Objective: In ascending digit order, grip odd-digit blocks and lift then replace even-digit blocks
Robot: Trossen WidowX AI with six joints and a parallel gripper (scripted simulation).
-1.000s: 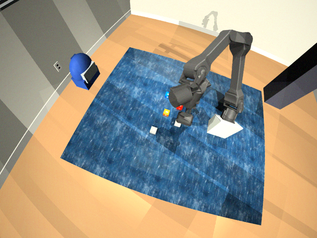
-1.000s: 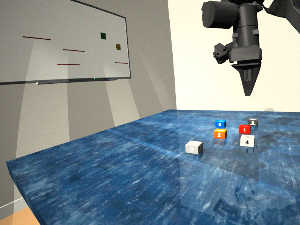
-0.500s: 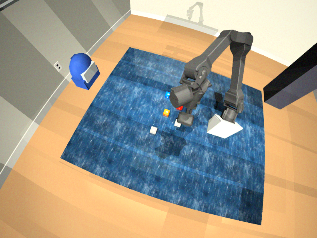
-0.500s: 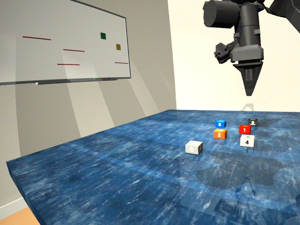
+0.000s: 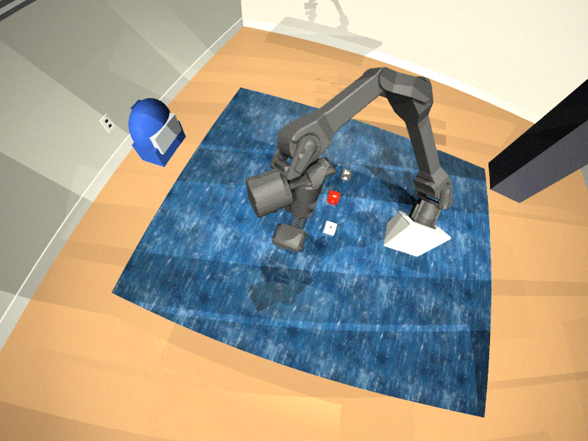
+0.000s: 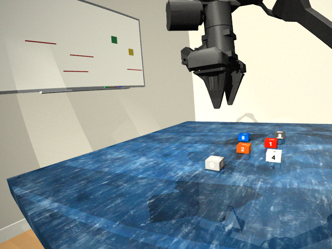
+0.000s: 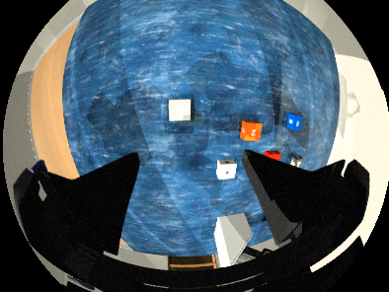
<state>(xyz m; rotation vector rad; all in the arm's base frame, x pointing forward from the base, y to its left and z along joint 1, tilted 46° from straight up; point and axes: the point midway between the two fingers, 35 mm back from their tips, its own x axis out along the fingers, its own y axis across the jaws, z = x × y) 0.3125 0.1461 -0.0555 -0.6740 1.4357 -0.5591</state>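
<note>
Now: gripper tip 20 mm short of the grey block marked 0, 10 mm to the right of it and 120 mm above it. Round my gripper tip: red block (70 mm behind, 180 mm to the right, 120 mm below); then white block (90 mm behind, 80 mm to the right, 120 mm below); then orange block (10 mm behind, 110 mm to the right, 120 mm below).
</note>
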